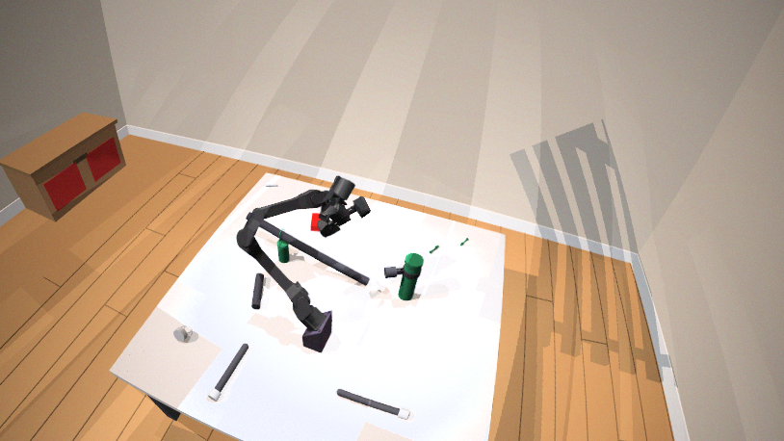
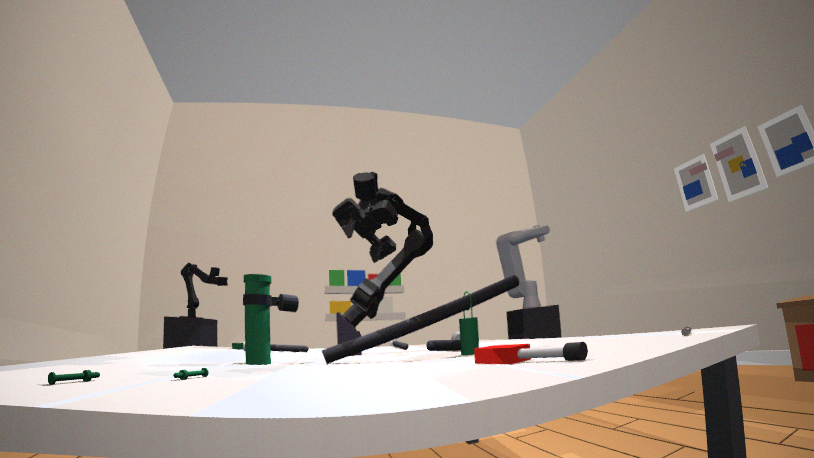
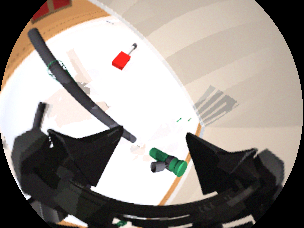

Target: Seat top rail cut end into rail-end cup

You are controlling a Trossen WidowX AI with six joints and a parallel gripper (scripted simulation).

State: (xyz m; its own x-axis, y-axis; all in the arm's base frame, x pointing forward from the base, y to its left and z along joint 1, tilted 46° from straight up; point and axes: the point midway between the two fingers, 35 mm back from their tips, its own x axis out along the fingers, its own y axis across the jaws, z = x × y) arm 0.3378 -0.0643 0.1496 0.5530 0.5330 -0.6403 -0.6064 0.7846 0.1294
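My gripper tip is now 30 mm past the rail-end cup, 200 mm to the left of it and 120 mm above it. Also, from my gripper tip: white fitting (590 mm behind, 380 mm to the left, 250 mm below); loop cap (70 mm behind, 260 mm to the left, 160 mm below).
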